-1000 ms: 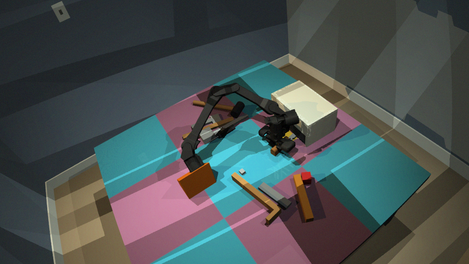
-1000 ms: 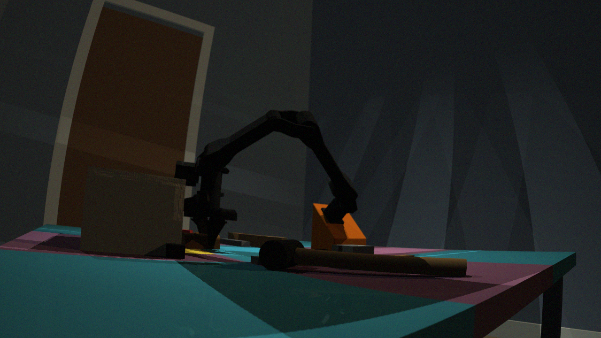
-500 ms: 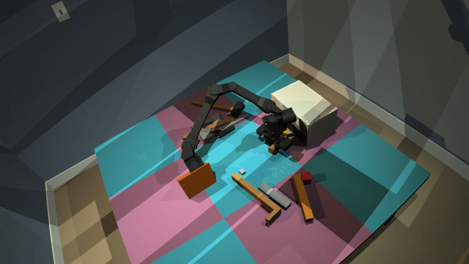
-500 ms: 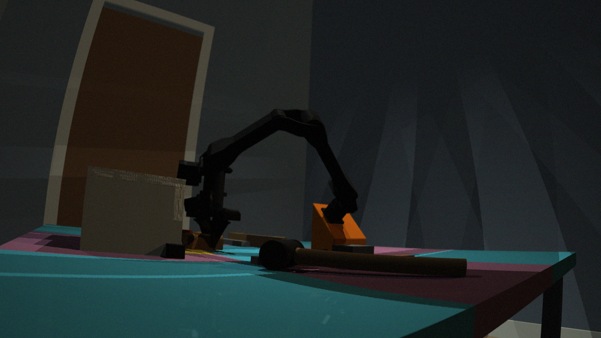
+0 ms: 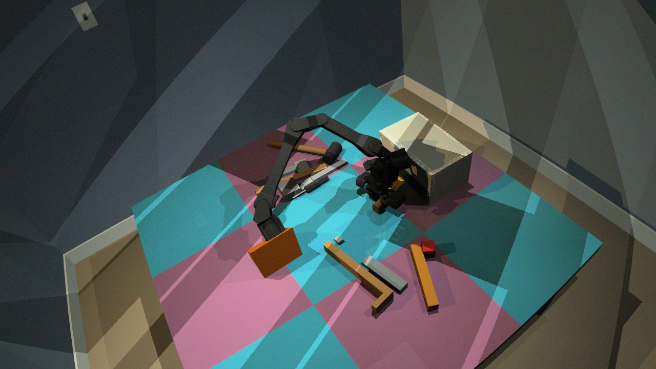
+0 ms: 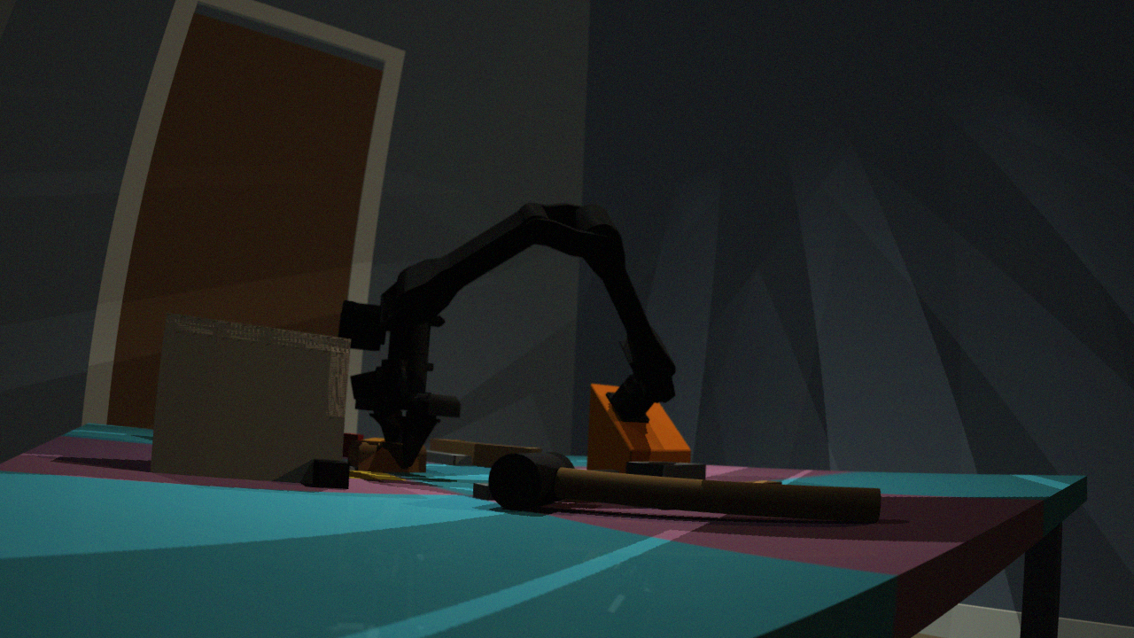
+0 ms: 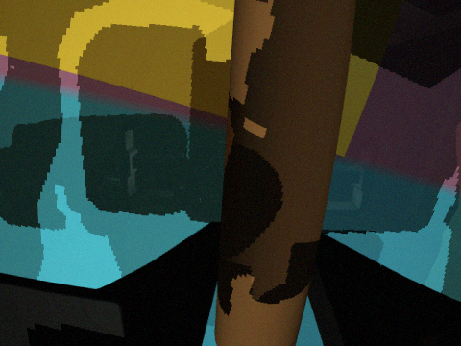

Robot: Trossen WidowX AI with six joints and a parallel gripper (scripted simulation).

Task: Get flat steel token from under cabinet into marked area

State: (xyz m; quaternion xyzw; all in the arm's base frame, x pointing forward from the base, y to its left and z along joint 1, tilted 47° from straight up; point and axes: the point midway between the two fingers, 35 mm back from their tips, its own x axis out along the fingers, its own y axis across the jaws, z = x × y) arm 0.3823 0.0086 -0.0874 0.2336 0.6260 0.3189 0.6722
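Now: gripper tip 200 mm past the small grey cube and 20 mm to the left of it. The rest, counted from my gripper tip: grey bar: 220 mm to the right, 170 mm behind; flat grey piece: 190 mm ahead, 50 mm to the left; red cube: 250 mm to the right, 10 mm behind, 10 mm above.
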